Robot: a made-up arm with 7 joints. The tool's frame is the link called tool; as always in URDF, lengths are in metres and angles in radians.
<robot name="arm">
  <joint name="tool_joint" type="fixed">
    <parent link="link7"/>
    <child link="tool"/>
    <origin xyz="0 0 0" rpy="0 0 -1.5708"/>
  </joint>
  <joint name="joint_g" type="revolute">
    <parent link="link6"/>
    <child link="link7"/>
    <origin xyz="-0.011 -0.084 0.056" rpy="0 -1.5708 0"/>
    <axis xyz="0 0 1"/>
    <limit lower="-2.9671" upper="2.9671" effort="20" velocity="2.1"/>
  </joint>
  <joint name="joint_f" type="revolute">
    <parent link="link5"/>
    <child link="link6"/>
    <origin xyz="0 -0.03 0.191" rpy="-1.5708 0 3.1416"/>
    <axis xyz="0 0 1"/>
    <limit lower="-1.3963" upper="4.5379" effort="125" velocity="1.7"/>
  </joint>
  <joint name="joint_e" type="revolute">
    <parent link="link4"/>
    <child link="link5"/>
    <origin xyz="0.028 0.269 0.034" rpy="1.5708 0 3.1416"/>
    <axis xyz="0 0 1"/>
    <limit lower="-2.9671" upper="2.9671" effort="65" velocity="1.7"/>
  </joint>
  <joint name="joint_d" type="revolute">
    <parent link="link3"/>
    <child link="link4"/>
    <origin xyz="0.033 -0.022 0.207" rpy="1.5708 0 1.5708"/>
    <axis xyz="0 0 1"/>
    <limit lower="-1.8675" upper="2.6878" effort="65" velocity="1.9"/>
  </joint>
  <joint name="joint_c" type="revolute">
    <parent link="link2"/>
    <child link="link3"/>
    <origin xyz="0 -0.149 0.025" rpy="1.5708 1.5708 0"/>
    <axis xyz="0 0 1"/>
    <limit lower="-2.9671" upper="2.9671" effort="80" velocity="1.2"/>
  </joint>
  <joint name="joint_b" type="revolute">
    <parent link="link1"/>
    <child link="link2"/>
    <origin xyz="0.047 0 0.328" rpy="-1.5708 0 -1.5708"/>
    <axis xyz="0 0 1"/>
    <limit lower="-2.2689" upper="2.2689" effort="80" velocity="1.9"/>
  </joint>
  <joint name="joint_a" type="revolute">
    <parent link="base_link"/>
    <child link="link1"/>
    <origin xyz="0 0 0.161" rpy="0 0 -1.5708"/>
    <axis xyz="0 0 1"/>
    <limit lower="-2.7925" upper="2.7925" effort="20" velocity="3"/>
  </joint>
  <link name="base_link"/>
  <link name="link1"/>
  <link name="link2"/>
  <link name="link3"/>
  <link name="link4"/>
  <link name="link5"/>
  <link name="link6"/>
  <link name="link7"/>
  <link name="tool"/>
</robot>
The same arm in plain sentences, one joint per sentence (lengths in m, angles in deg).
The arm has seven revolute joints in a row. What follows holds with every joint at zero, and every direction is one of the base frame's.
Joint 1 lies 0.161 m along +z from the base frame's origin and rotates about +z, from -160 to 160 deg.
Joint 2 lies 0.047 m along -y and 0.328 m along +z from joint 1 and rotates about -y, from -130 to 130 deg.
Joint 3 lies 0.025 m along -y and 0.149 m along +z from joint 2 and rotates about +z, from -170 to 170 deg.
Joint 4 lies 0.022 m along +x and 0.033 m along +y and 0.207 m along +z from joint 3 and rotates about +y, from -107 to 154 deg.
Joint 5 lies 0.028 m along -x and 0.034 m along +y and 0.269 m along +z from joint 4 and rotates about +z, from -170 to 170 deg.
Joint 6 lies 0.03 m along -y and 0.191 m along +z from joint 5 and rotates about -y, from -80 to 260 deg.
Joint 7 lies 0.011 m along +x and 0.056 m along -y and 0.084 m along +z from joint 6 and rotates about +x, from -170 to 170 deg.
The tool frame, which is the frame that the pose is given for, lies at the same point as joint 7; its axes are the base frame's turned by roll -180, pitch -90 and yaw 0 deg (as in URDF: about the fixed x, then y, then z).

